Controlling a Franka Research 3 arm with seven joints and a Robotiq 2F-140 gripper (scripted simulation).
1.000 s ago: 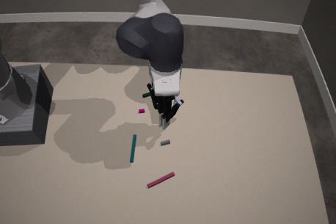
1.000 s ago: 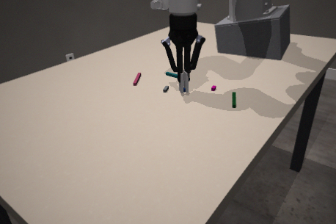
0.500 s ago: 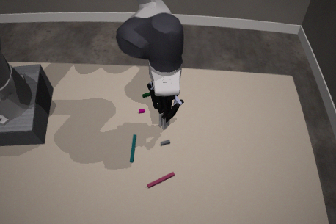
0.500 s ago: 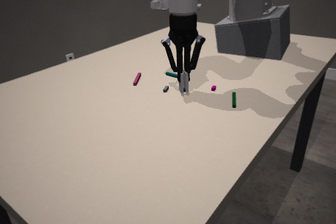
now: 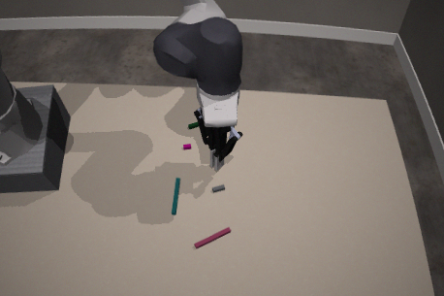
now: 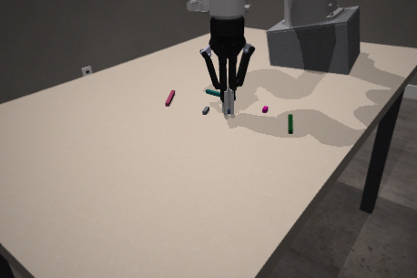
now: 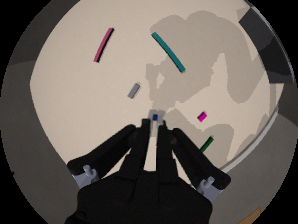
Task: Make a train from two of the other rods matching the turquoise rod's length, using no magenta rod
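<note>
Now: the blue rod 30 mm below my hand. The rest, counted from my hand: turquoise rod (90 mm behind, 100 mm to the right, 40 mm below); magenta rod (90 mm behind, 50 mm to the left, 40 mm below); grey rod (10 mm ahead, 60 mm to the right, 40 mm below).
</note>
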